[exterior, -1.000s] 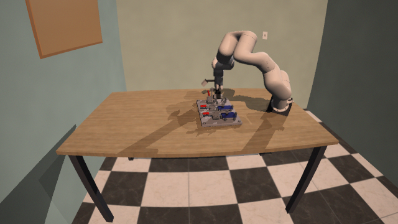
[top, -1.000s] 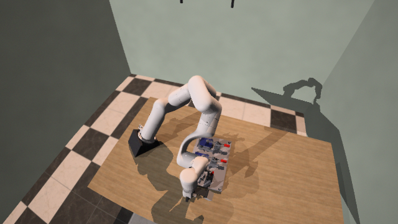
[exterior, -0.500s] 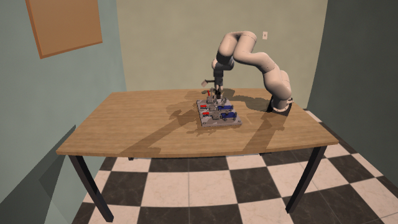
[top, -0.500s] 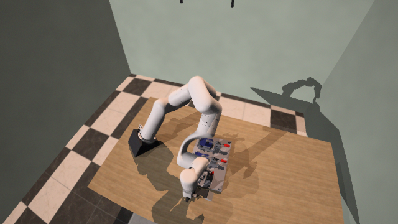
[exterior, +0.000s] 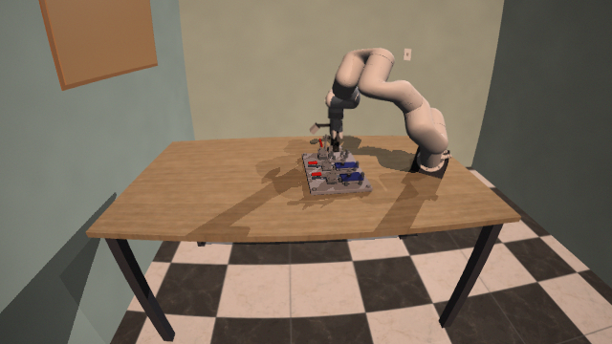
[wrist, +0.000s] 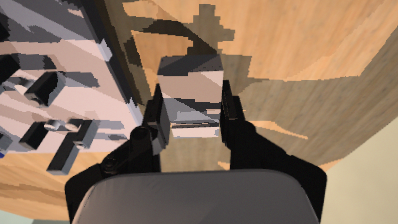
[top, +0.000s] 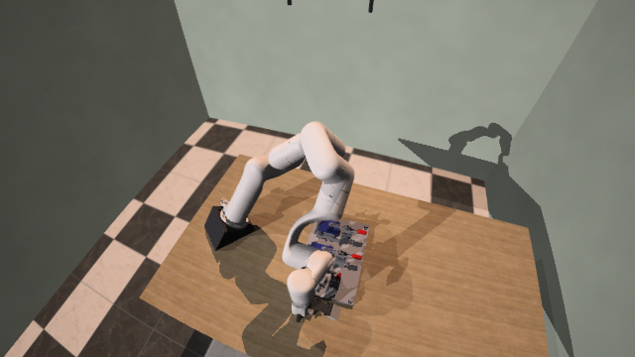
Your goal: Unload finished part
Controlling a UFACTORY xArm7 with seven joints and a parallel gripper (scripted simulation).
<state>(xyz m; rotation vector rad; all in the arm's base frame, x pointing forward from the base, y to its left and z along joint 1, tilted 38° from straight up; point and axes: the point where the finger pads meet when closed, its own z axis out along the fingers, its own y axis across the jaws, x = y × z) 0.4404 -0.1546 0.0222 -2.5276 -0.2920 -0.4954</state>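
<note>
Right now my hand is 1 cm past the grey finished part and 1 cm above it. Also, from my hand: blue blank (7 cm behind, 21 cm to the left); grey fixture plate (2 cm behind, 23 cm to the left, 1 cm below).
</note>
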